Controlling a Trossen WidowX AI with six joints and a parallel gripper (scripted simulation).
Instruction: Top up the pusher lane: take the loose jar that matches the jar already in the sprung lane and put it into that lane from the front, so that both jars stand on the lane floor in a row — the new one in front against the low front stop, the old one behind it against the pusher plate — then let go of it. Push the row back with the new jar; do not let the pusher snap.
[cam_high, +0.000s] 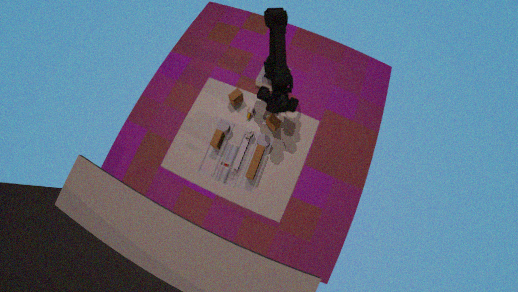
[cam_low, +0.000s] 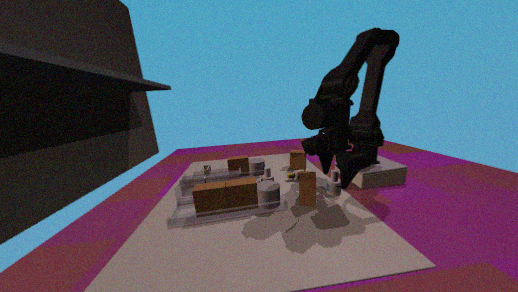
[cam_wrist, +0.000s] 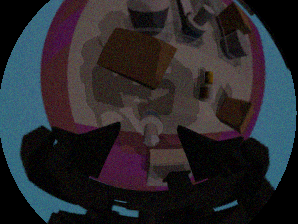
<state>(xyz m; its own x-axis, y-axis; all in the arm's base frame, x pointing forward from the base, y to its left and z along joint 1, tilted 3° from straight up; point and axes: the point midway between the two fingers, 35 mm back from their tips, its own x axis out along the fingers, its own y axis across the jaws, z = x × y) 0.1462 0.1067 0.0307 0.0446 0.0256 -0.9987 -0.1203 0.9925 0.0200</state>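
Right now my gripper tip is 330 mm short of the lane, 40 mm to the left of it and 20 mm above it. The rest, counted from my gripper tip: wall: 800 mm ahead, 360 mm above.
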